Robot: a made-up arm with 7 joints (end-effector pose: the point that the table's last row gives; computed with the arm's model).
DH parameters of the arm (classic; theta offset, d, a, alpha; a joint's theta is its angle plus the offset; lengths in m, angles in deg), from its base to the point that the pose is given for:
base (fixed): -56.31 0 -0.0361 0
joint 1: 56.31 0.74 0.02 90
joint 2: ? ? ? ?
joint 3: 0 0.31 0.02 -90
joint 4: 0 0.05 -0.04 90
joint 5: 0 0.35 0.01 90
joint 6: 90 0.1 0.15 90
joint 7: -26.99 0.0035 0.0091 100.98
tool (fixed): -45.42 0.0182 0 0
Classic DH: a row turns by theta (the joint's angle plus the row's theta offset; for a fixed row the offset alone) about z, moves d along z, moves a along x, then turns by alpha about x.
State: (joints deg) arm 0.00 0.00 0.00 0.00 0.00 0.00 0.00
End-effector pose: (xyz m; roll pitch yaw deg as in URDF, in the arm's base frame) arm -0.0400 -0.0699 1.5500 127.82 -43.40 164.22
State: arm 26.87 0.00 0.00 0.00 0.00 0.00 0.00
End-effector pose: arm 0.0073 -0.0681 1.5500 127.82 -43.40 -168.91
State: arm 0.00 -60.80 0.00 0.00 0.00 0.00 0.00
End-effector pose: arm 0.6875 -0.0699 1.1701 -99.03 -71.01 37.39
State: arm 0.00 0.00 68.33 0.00 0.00 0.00 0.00
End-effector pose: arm -0.0059 -0.0603 1.5500 127.82 -43.40 -127.45
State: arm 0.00 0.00 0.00 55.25 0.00 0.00 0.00
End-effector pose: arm 0.3837 -0.0699 1.3596 -112.19 -75.04 49.99
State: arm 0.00 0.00 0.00 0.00 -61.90 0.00 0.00
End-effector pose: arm -0.1158 -0.0365 1.5500 127.82 -43.40 102.32
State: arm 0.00 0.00 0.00 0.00 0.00 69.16 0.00
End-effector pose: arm -0.1802 -0.0699 1.4534 111.64 24.15 167.49
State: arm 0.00 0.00 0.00 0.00 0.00 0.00 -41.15
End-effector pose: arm -0.0400 -0.0749 1.5368 171.19 -22.78 139.32
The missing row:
joint 2: 0 0.07 -0.03 -90
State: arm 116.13 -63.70 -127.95 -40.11 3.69 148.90 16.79
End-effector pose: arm -0.3008 0.3541 0.8622 -124.62 -10.04 -23.61
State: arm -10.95 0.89 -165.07 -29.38 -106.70 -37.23 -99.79
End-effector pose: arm 0.2921 -0.0056 1.3692 -138.93 -33.53 -136.83
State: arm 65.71 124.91 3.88 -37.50 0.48 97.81 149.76
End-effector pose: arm 0.0639 -0.1745 0.1892 -82.37 -53.23 -65.06
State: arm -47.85 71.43 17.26 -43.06 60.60 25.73 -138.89
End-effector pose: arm -0.6470 0.4256 0.6916 15.68 -0.18 -51.45
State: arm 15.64 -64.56 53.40 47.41 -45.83 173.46 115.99
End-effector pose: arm 0.4743 0.1427 0.9409 87.63 46.15 -40.66
